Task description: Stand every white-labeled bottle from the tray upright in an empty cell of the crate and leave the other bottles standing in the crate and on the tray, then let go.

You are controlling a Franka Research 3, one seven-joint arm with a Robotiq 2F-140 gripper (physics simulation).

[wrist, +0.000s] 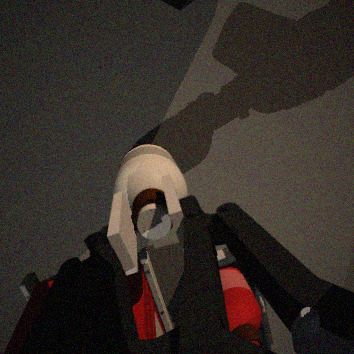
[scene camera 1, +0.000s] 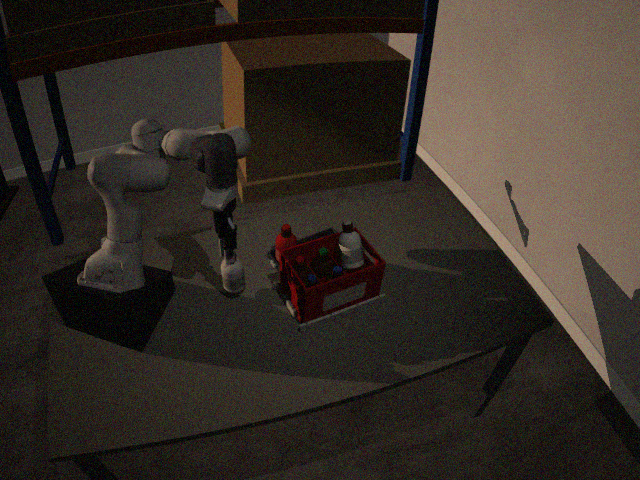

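Note:
My gripper [scene camera 1: 229, 253] [wrist: 147, 199] is shut on a white bottle [scene camera 1: 232, 277] [wrist: 150, 172] with a dark cap, held roughly upright left of the crate; whether its base touches the table is unclear. The red crate [scene camera 1: 308, 305] holds another white bottle [scene camera 1: 352, 251] with a dark cap at its right, and lower bottles with a green cap [scene camera 1: 323, 251], a red cap [scene camera 1: 299, 259] and blue caps [scene camera 1: 311, 279] [scene camera 1: 337, 269]. A red bottle [scene camera 1: 285, 242] [wrist: 239, 302] stands beside the crate. The dark tray is mostly hidden behind the crate.
A dark bottle [wrist: 306, 327] with a pale cap shows at the wrist view's lower right. A small white thing [scene camera 1: 291, 308] lies at the crate's left side. A large cardboard box [scene camera 1: 325, 124] and the rack's blue post [scene camera 1: 416, 103] stand behind. A pale wall [scene camera 1: 537, 103] rises at the right.

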